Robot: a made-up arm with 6 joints. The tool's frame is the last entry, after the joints. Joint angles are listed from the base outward. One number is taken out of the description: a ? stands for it. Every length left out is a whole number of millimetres.
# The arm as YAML. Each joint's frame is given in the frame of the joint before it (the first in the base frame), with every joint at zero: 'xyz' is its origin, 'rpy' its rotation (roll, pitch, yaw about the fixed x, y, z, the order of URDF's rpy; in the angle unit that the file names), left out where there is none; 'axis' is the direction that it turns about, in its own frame. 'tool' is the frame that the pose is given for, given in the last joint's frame.
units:
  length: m
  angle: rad
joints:
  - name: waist
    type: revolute
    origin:
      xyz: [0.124, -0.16, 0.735]
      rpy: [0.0, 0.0, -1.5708]
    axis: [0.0, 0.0, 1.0]
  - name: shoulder
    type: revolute
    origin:
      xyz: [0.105, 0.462, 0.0]
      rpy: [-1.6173, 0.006, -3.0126]
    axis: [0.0, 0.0, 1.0]
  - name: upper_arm
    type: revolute
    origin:
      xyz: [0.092, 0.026, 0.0]
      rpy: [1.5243, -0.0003, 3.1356]
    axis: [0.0, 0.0, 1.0]
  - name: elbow
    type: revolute
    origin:
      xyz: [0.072, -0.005, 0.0]
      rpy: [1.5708, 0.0, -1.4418]
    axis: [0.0, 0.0, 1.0]
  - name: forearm
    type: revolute
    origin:
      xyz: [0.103, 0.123, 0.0]
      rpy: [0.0, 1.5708, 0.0]
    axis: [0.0, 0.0, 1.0]
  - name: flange
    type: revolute
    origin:
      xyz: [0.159, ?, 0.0]
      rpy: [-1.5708, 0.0, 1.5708]
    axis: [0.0, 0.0, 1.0]
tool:
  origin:
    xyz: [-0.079, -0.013, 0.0]
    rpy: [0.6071, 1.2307, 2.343]
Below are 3 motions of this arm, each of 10 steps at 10 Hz.
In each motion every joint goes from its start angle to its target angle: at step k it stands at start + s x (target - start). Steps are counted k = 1, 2, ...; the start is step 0. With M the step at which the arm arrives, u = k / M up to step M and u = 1 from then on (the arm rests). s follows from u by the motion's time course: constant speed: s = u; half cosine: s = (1 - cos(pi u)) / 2; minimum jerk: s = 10 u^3 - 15 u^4 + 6 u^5.
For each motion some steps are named. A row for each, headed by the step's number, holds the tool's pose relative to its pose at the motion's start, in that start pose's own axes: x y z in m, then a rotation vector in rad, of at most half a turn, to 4 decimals.
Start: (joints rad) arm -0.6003 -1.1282 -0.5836 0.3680 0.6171 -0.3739
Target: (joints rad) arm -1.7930 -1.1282 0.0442 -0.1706 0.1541 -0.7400
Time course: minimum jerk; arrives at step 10
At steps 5, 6, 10:
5: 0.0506 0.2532 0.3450 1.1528 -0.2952 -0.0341
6: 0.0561 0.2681 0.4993 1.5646 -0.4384 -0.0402
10: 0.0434 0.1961 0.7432 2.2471 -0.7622 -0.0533

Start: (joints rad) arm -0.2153 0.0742 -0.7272 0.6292 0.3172 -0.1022
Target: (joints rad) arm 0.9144 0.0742 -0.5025 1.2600 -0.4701 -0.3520
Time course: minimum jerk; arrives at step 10
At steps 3, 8, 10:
3: -0.1105 0.0663 -0.0269 0.0058 0.0806 0.2396
8: -0.7124 0.1203 0.0700 0.2055 0.6295 1.3890
10: -0.7506 0.1055 0.0918 0.2263 0.6805 1.4725

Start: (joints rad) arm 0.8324 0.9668 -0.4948 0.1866 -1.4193 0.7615
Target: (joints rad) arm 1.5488 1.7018 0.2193 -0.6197 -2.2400 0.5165
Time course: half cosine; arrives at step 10
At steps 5, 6, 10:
5: 0.1655 0.0636 0.0602 -0.3276 -0.9939 0.0951
6: 0.2151 0.0784 0.0743 -0.4898 -1.2910 0.1360
10: 0.3498 0.0869 0.1032 -1.0095 -1.8683 0.2340

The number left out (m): -0.058
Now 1 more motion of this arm.
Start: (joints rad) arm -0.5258 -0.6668 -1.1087 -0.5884 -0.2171 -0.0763
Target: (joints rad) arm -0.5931 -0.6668 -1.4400 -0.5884 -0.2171 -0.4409
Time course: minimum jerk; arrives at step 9
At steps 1, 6, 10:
1: -0.0002 0.0002 -0.0001 0.0050 0.0019 -0.0026
6: -0.0128 0.0104 -0.0025 0.3300 0.1210 -0.2033
10: -0.0167 0.0125 -0.0028 0.4125 0.1497 -0.2652

